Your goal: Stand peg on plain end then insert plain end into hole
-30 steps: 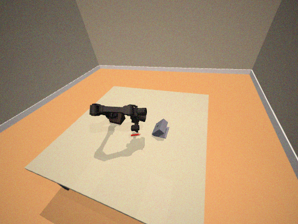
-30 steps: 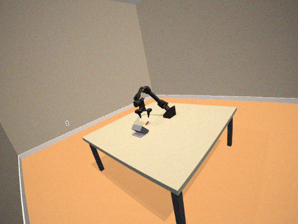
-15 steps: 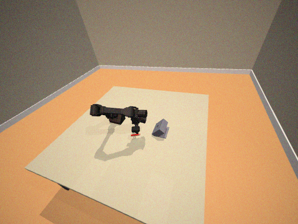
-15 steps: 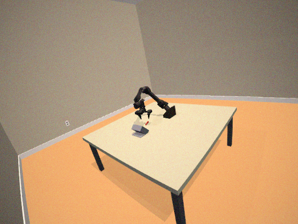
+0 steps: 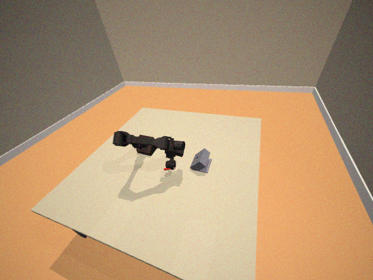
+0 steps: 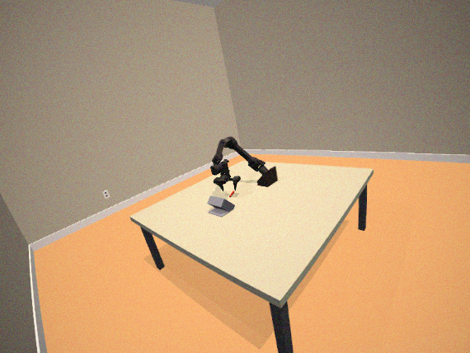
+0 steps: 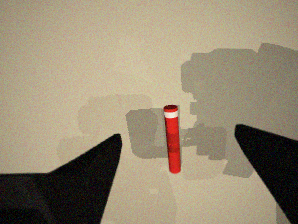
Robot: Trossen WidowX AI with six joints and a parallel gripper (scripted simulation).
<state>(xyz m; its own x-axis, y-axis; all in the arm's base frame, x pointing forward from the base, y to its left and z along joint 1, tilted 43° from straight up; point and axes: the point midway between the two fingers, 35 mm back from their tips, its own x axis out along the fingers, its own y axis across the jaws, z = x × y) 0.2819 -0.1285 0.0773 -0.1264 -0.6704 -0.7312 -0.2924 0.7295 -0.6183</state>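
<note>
My gripper tip is now 40 mm above the peg and 10 mm past it. From my gripper tip the other things lie so: grey sloped panel: 180 mm ahead, 70 mm to the left; flat foot plate: 200 mm ahead, 70 mm to the left, 40 mm below.
</note>
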